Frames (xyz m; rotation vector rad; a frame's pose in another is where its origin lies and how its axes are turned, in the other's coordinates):
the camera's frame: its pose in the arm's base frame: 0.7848 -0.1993 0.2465 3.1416 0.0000 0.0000
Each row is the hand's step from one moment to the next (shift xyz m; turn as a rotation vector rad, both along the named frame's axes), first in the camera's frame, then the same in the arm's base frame.
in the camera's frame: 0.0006 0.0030 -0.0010 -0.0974 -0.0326 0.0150
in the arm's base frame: 0.0006 -0.0030 0.0010 -0.0974 0.0326 -0.0150
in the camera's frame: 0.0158 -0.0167 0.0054 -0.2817 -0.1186 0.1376
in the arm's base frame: 0.0158 0.0167 -0.0054 -0.2817 0.1186 -0.1376
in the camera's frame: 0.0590 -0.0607 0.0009 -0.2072 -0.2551 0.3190
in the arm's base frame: 0.0590 0.0607 -0.0009 -0.2072 0.2551 -0.3190
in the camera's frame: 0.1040 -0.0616 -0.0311 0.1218 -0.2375 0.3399
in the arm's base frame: 0.1040 0.0616 0.0311 0.1218 0.2375 -0.3399
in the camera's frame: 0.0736 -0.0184 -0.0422 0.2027 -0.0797 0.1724
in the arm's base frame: 0.0736 0.0184 0.0422 0.2027 0.0797 -0.1724
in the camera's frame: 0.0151 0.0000 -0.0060 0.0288 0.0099 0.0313
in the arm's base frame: 0.0151 0.0000 0.0060 0.0288 -0.0099 -0.0313
